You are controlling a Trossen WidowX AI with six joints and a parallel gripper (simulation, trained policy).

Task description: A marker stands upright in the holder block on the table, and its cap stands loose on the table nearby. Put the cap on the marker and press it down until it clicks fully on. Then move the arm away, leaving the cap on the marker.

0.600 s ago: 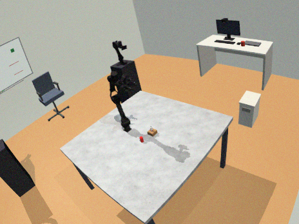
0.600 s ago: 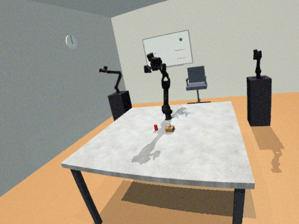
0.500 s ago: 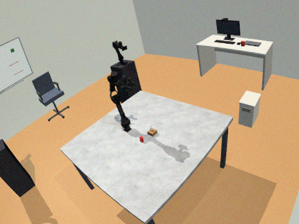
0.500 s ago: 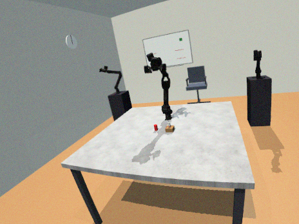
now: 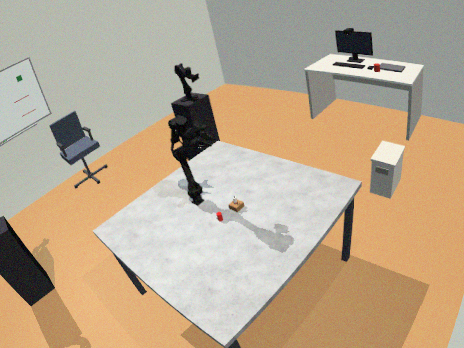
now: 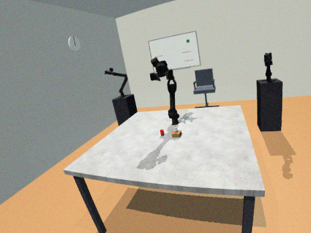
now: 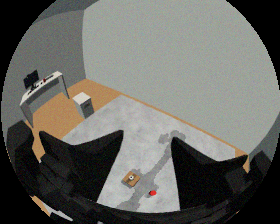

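Now: gripper tip 100 mm to the left of the red marker cap and 450 mm above it. Also, from my gripper tip: holder block 10 mm ahead, 40 mm to the left, 460 mm below.
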